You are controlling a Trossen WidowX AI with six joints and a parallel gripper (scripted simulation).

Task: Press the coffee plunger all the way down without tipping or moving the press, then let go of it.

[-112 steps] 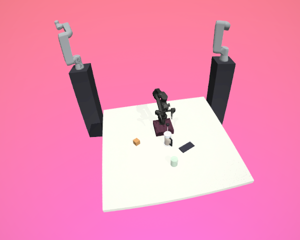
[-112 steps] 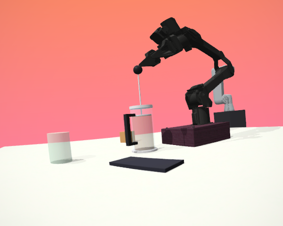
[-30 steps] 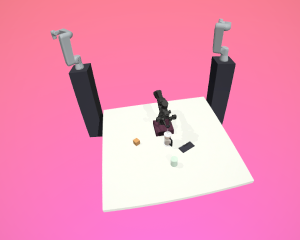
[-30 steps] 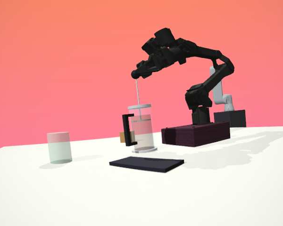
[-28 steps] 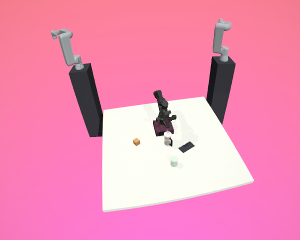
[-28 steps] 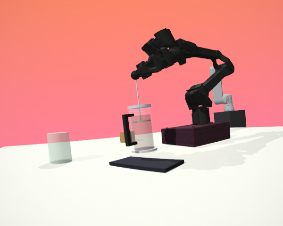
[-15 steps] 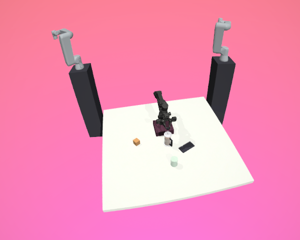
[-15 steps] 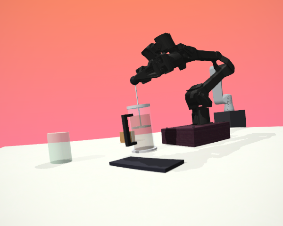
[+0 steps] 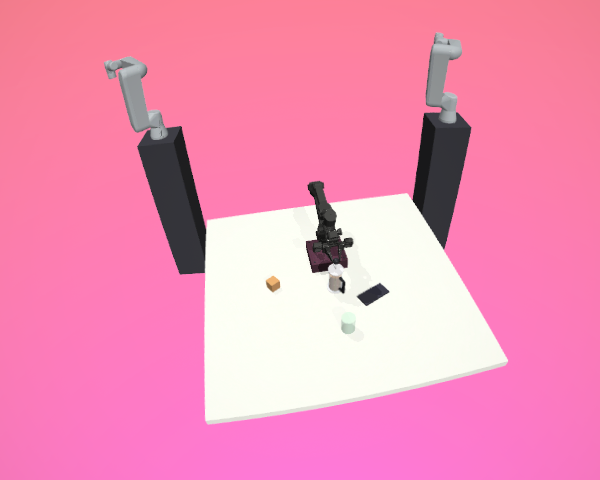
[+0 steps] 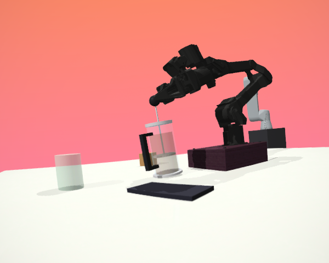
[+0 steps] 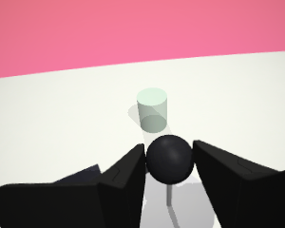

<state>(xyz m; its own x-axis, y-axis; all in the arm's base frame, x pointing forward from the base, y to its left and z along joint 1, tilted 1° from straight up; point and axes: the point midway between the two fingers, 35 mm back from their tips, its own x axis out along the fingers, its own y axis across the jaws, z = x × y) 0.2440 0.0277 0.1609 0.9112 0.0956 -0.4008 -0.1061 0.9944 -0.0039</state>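
Now: gripper tip 10 mm to the right of the coffee press and 100 mm above it. Also, from my gripper tip: orange cube: 60 mm behind, 310 mm to the right, 180 mm below.
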